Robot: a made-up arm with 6 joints. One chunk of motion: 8 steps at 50 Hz.
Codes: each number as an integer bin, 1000 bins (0 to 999) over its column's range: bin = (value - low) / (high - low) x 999, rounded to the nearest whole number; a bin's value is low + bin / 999 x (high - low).
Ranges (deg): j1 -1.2..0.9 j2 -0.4..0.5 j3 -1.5..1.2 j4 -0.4..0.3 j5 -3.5..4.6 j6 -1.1..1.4
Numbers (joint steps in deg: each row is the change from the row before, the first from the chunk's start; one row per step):
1: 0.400 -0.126 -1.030 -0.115 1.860 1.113
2: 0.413 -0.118 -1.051 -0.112 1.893 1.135
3: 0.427 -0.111 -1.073 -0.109 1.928 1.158
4: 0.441 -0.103 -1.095 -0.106 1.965 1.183
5: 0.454 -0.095 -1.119 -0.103 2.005 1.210
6: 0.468 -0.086 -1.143 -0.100 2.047 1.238
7: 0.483 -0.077 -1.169 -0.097 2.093 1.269
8: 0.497 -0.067 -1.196 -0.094 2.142 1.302
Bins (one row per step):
1: 761 304 174 407 661 884
2: 767 313 166 411 665 893
3: 774 321 158 415 669 902
4: 781 330 150 420 674 912
5: 787 339 141 424 679 923
6: 793 349 132 428 684 934
7: 801 359 122 432 690 947
8: 807 370 112 437 696 960

